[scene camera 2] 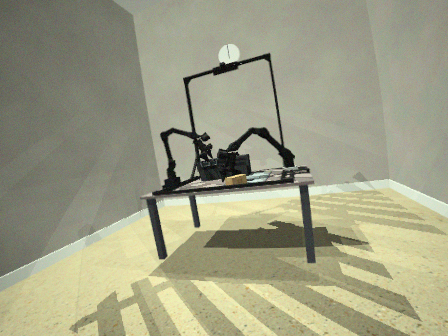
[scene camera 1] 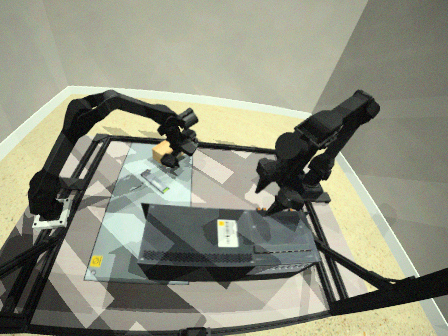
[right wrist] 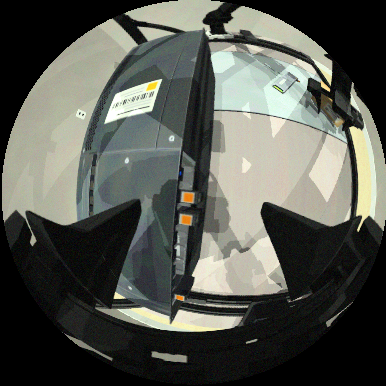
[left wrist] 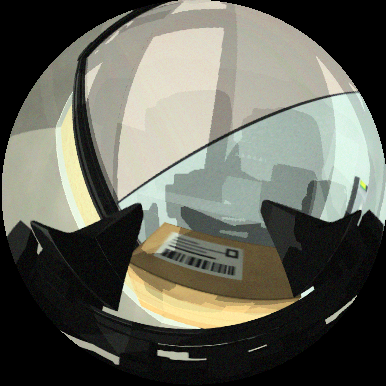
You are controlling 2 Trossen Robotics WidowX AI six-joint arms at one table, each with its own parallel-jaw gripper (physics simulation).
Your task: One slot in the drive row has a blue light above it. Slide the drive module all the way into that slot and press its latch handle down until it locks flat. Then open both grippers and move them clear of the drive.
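Seen in the pictures: left gripper, fingertip midpoint: (scene camera 1: 184, 158) (right wrist: 330, 120) (left wrist: 203, 207); right gripper, fingertip midpoint: (scene camera 2: 211, 160) (scene camera 1: 260, 203) (right wrist: 203, 207); left arm's base, origin of the base link: (scene camera 2: 290, 166) (scene camera 1: 51, 211) (right wrist: 217, 32); right arm's base, origin of the base link: (scene camera 2: 172, 178) (scene camera 1: 310, 181).
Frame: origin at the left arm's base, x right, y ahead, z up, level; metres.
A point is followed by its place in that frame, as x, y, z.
Note:
The drive module (scene camera 1: 156, 181) {-0.115, 0.349, -0.027} (left wrist: 356, 197) {-0.096, 0.383, -0.026} (right wrist: 285, 82) {-0.112, 0.354, -0.027}, a slim grey piece with a green-yellow end, lies flat on the pale blue mat (scene camera 1: 112, 225) {0.050, 0.194, -0.037}. The dark drive chassis (scene camera 1: 180, 235) {0.188, 0.404, 0.137} (right wrist: 145, 132) {0.178, 0.568, 0.137} stands at the front of the table. A small blue light (right wrist: 180, 173) {0.150, 0.610, 0.134} shows on its slot side, beside modules with orange latches (right wrist: 188, 197) {0.147, 0.628, 0.131}. My left gripper (scene camera 1: 181, 153) {-0.229, 0.472, -0.022} (left wrist: 203, 207) {-0.229, 0.472, -0.022} is open over the cardboard box, past the module; the box shows between and below its fingers, not gripped. My right gripper (scene camera 1: 262, 202) {0.135, 0.635, 0.139} (right wrist: 203, 207) {0.135, 0.635, 0.139} is open and empty above the slot side. The slot's inside is hidden.
The cardboard box (scene camera 1: 161, 151) {-0.232, 0.376, 0.023} (scene camera 2: 235, 179) {-0.317, 0.406, 0.008} (left wrist: 265, 265) {-0.214, 0.411, -0.009} with a barcode label stands on the mat's far end, near the black table rail (scene camera 1: 225, 146) {-0.297, 0.685, -0.021}. The right arm hangs over the chassis's right end. A tall black frame (scene camera 2: 276, 100) {0.286, -0.012, 0.572} rises over the table.

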